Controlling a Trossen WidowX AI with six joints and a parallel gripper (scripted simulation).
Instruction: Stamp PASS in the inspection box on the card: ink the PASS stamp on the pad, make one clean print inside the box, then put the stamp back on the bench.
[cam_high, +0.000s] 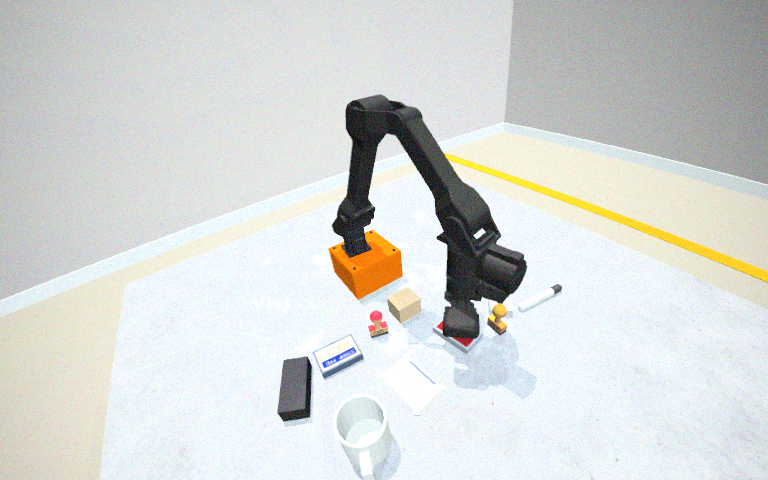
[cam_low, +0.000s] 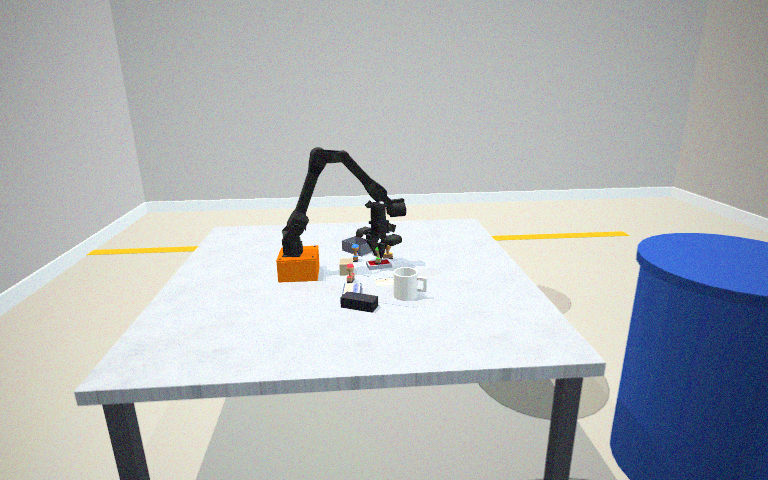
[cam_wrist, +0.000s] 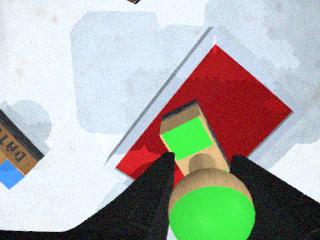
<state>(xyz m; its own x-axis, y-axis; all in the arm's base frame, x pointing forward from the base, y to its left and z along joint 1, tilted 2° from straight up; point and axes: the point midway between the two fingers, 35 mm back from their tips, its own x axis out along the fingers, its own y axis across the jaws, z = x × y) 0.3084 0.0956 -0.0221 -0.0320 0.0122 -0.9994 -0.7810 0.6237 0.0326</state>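
The green-knobbed stamp lies right at my gripper tip. From my gripper tip the other things lie so: yellow-knobbed stamp 3 cm ahead, 8 cm to the left, 2 cm below; blue-knobbed stamp 10 cm behind, 6 cm to the left, 2 cm below; red ink pad 3 cm below.
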